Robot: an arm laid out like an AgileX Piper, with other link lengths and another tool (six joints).
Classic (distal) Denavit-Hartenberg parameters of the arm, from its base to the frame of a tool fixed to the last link. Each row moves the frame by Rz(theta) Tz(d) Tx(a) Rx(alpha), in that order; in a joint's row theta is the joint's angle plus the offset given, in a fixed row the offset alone. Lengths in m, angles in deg.
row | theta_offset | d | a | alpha
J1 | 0 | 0.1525 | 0 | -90
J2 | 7.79 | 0 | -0.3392 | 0
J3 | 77.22 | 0 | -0.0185 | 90
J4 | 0 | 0.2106 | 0 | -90
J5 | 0 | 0 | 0 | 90
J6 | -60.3 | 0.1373 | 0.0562 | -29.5
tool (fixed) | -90 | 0.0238 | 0 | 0
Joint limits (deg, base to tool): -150..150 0..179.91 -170..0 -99.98..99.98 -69.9..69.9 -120..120
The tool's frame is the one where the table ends.
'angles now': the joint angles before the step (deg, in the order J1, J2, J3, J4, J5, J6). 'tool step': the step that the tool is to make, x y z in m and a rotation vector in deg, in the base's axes. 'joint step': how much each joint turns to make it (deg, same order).
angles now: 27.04, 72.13, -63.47, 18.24, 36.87, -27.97
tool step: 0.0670, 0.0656, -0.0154, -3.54, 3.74, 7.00
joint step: 4.17, 16.87, -14.30, 0.75, 3.16, -2.89
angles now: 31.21, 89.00, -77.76, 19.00, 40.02, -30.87
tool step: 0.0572, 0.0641, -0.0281, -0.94, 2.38, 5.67
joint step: 2.45, 15.26, -14.92, 2.71, 3.17, -3.46
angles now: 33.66, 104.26, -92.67, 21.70, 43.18, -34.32
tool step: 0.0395, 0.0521, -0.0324, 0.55, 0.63, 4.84
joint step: 1.64, 11.86, -12.12, 3.36, 1.72, -4.05
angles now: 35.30, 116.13, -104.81, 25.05, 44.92, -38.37
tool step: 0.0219, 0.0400, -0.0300, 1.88, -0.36, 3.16
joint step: 1.50, 8.14, -7.40, 3.74, -1.09, -3.68
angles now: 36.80, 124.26, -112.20, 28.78, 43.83, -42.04
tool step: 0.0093, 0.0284, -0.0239, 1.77, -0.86, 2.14
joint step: 1.41, 4.98, -3.25, 3.50, -2.58, -3.70
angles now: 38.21, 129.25, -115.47, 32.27, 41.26, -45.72
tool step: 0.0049, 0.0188, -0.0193, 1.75, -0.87, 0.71
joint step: 1.04, 3.15, -0.81, 3.48, -3.52, -3.39
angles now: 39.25, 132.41, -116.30, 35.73, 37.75, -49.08
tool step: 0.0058, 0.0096, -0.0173, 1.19, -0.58, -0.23
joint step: 0.35, 2.42, -0.11, 3.08, -3.07, -2.99
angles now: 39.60, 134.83, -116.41, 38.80, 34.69, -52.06
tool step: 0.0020, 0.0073, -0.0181, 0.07, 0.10, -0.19
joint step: 0.53, 2.16, -0.02, 1.53, -2.04, -1.49
